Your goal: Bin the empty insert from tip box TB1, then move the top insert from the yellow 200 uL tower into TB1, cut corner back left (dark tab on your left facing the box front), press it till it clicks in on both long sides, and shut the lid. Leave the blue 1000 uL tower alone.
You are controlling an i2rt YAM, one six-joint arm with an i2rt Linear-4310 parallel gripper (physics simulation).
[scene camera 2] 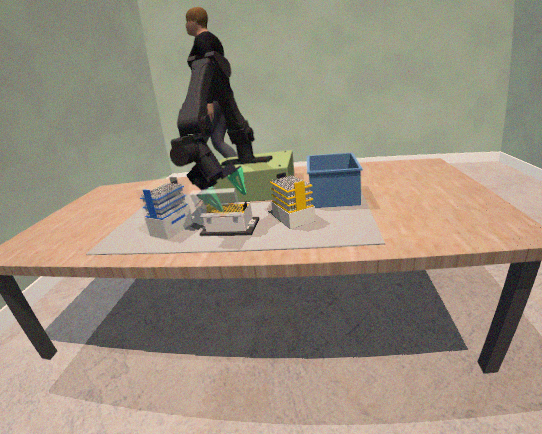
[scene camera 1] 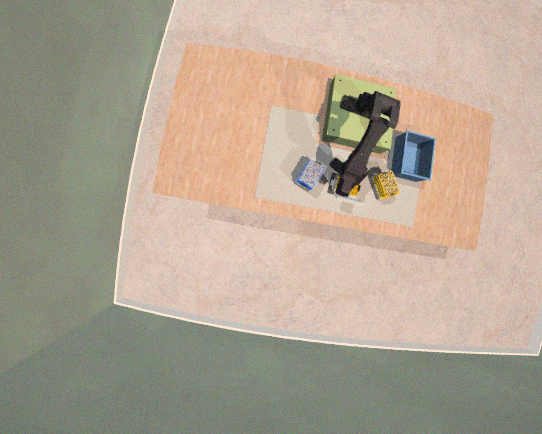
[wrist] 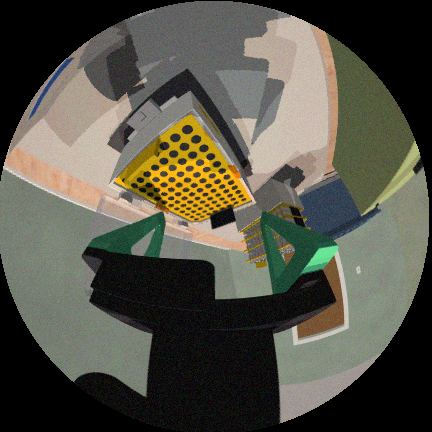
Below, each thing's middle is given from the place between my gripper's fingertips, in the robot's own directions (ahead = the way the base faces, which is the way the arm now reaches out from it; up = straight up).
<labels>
The yellow insert (wrist: 182,170) is 20 mm to the right of my hand and 10 mm below it. The rest, counted from my hand: blue bin (scene camera 2: 335,178): 250 mm behind, 260 mm to the left, 20 mm below; lid (wrist: 111,213): 70 mm ahead, 20 mm to the right, 30 mm above.
</labels>
